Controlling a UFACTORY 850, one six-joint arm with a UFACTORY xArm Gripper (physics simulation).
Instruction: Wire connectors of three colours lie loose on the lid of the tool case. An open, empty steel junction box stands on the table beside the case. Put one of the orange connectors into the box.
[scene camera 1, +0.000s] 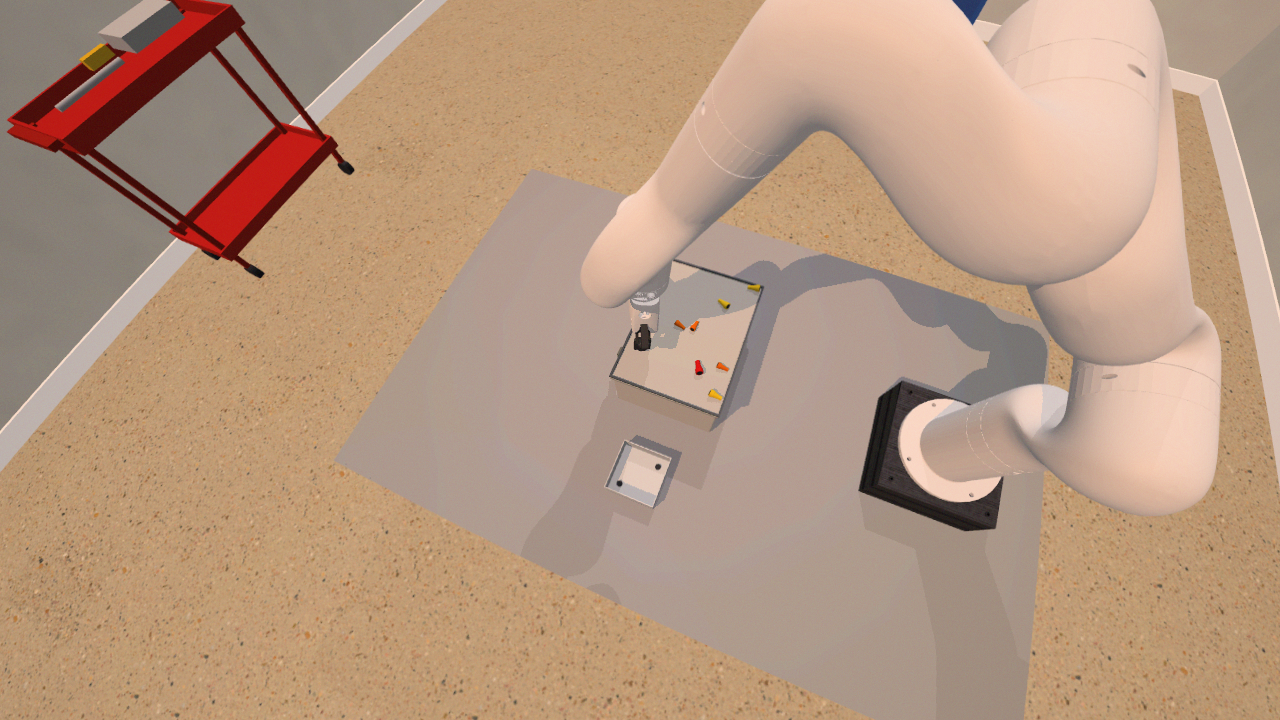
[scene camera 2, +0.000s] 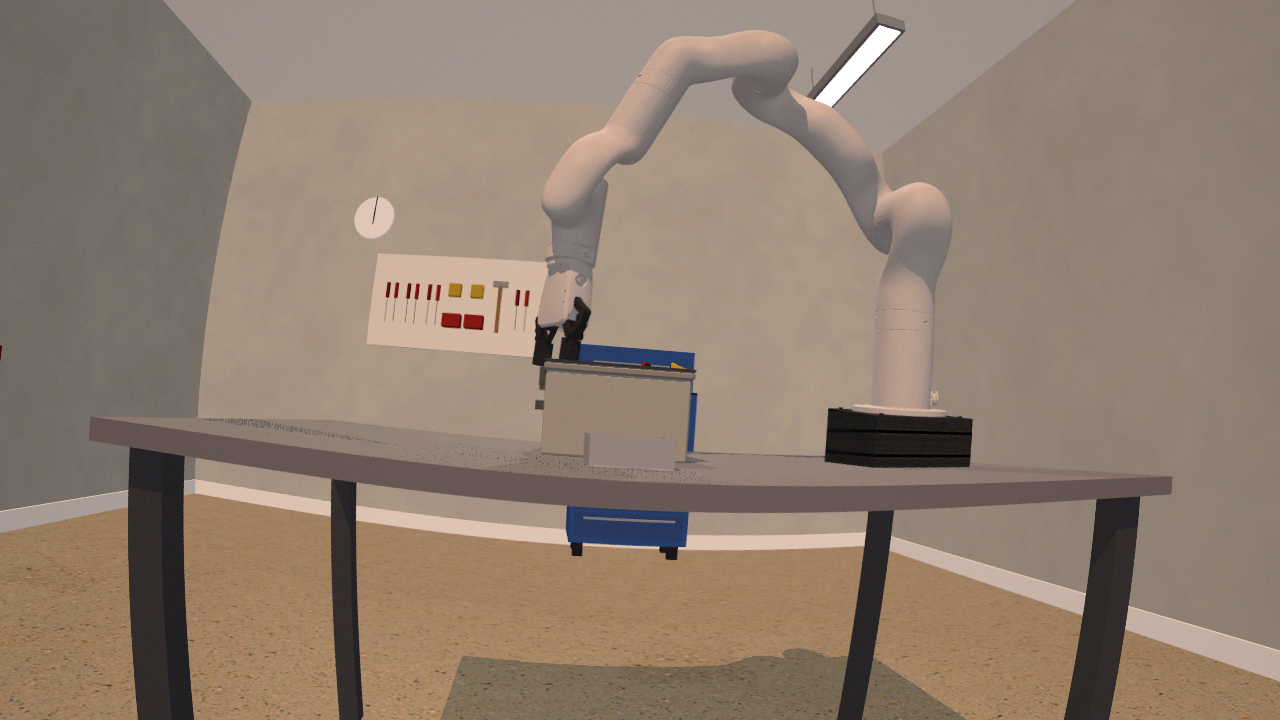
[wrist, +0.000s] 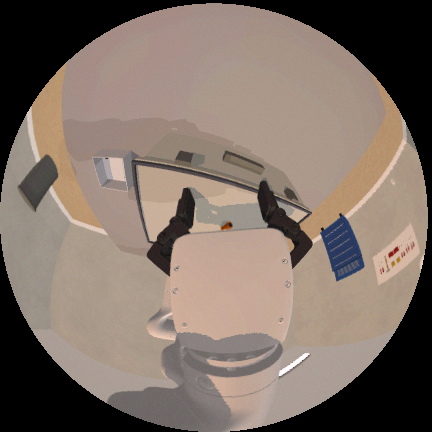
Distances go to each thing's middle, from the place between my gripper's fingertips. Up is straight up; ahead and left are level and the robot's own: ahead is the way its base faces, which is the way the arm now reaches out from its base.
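Tool case (scene camera 1: 662, 379): 5 cm to the right of my hand, 8 cm behind it, 7 cm below it. Steel junction box (scene camera 1: 638, 473): 14 cm behind my hand, 23 cm to the left of it, 12 cm below it.
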